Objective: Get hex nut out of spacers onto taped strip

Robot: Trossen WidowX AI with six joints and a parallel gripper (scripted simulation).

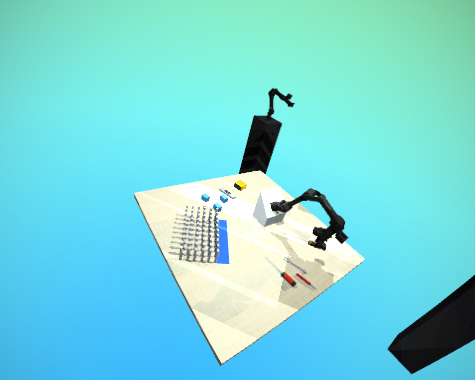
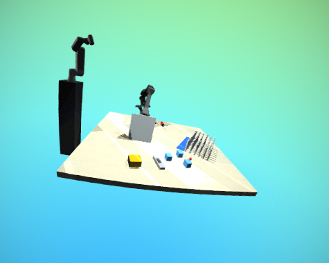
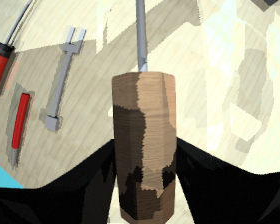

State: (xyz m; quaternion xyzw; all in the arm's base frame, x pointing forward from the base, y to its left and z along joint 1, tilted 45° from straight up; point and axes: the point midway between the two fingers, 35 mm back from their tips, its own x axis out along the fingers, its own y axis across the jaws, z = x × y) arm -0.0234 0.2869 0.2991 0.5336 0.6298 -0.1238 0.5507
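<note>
My gripper tip is 80 mm to the left of the wooden-handled tool and 60 mm short of it. From my gripper tip the other things lie so: grey forked tool (140 mm ahead, 110 mm below, 20 mm to the left); blue taped strip (480 mm ahead, 380 mm to the right, 120 mm below); red tool (170 mm to the left, 160 mm ahead, 110 mm below).
</note>
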